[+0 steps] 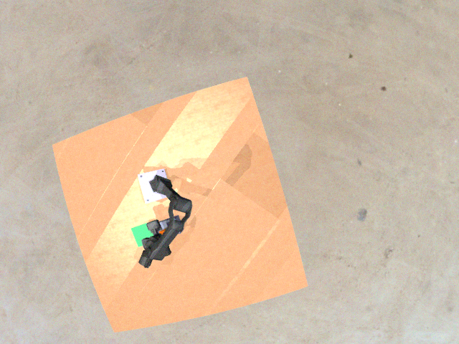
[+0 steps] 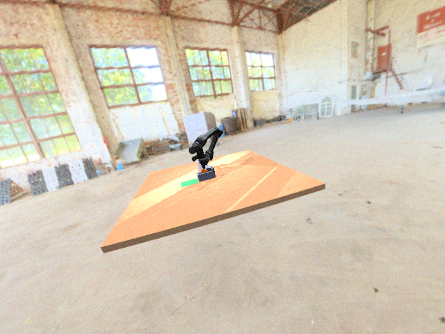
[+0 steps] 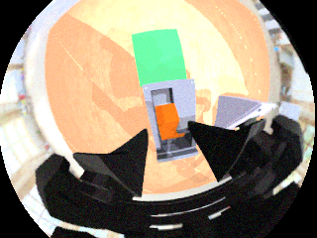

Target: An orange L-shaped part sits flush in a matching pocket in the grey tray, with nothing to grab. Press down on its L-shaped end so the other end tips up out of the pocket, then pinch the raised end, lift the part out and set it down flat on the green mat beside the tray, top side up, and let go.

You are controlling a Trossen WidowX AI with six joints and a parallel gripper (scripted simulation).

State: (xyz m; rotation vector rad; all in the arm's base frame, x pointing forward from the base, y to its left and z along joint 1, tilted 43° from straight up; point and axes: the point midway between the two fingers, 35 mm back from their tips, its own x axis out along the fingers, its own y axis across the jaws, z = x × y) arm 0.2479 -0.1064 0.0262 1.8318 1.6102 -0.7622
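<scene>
Now: gripper tip 6 cm above the orange L-shaped part, 4 cm to the right of it and 2 cm past it. Also, from my gripper tip: green mat (14 cm to the right, 11 cm below, 2 cm behind).
</scene>
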